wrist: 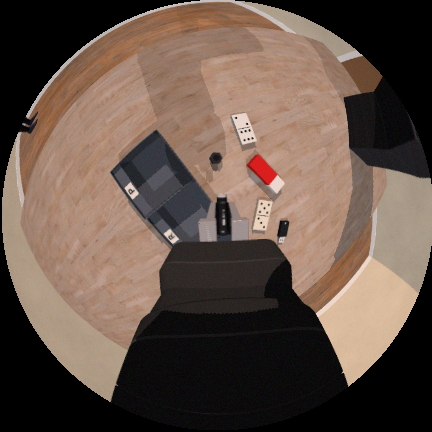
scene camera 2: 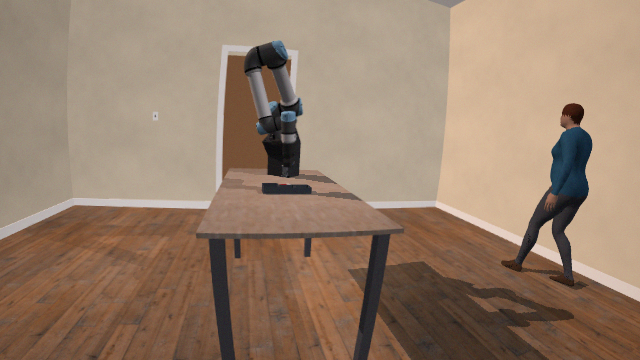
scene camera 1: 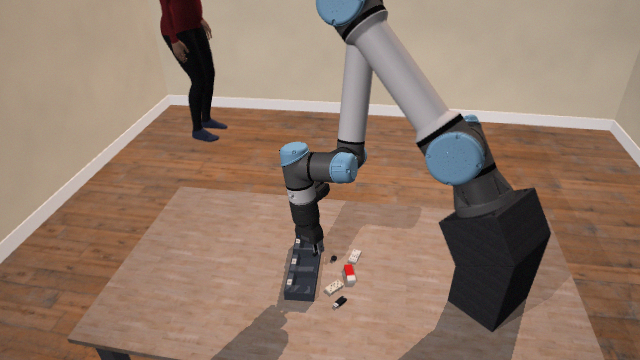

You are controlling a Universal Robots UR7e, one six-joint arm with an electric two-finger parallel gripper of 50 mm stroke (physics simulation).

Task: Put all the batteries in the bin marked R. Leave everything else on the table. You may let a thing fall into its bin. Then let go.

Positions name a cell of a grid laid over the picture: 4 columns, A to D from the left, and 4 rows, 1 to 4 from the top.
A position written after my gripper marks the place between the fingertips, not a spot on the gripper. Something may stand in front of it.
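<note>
Dark three-compartment bin tray (scene camera 1: B4), (wrist: B2). My gripper (scene camera 1: B3), (wrist: C2).
</note>
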